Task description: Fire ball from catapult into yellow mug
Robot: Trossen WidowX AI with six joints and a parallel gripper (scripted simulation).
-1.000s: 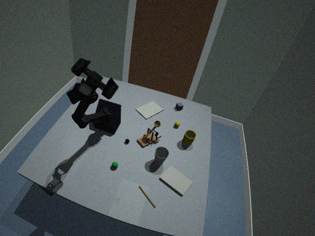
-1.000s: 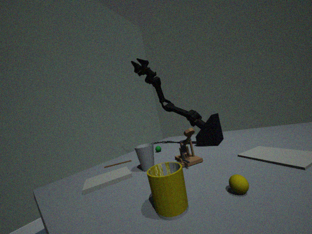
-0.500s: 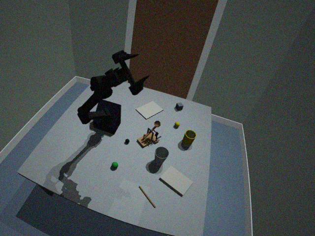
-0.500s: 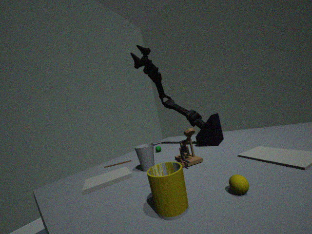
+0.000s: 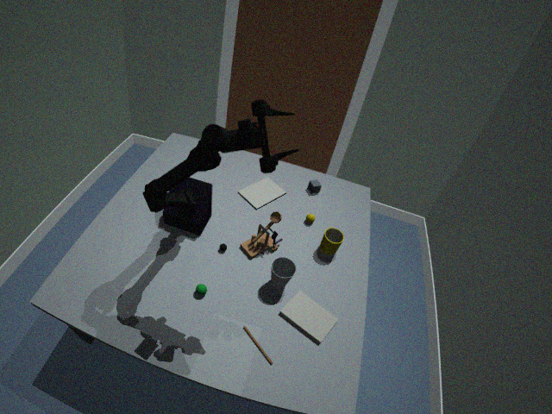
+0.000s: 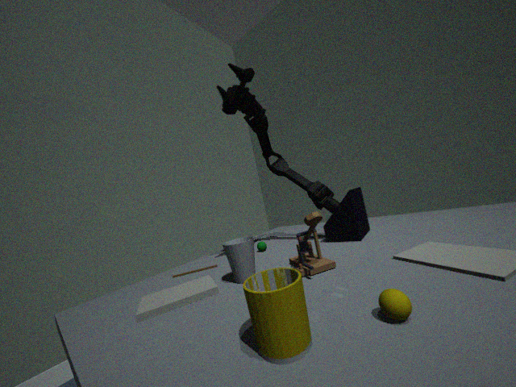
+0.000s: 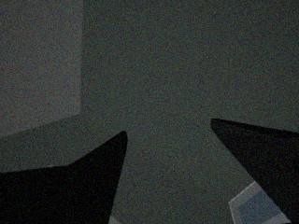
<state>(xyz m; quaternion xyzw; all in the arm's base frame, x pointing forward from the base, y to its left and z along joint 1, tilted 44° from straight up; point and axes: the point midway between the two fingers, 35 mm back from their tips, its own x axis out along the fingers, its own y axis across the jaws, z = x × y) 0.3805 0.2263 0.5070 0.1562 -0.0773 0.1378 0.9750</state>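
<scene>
My gripper tip is now 61 cm above the wooden catapult and 17 cm to the right of it. Round my gripper tip: dark ball 67 cm below, 18 cm behind, 9 cm to the left; then grey cup 65 cm below, 8 cm ahead, 1 cm to the right; then green ball 66 cm below, 21 cm behind, 14 cm to the right.
</scene>
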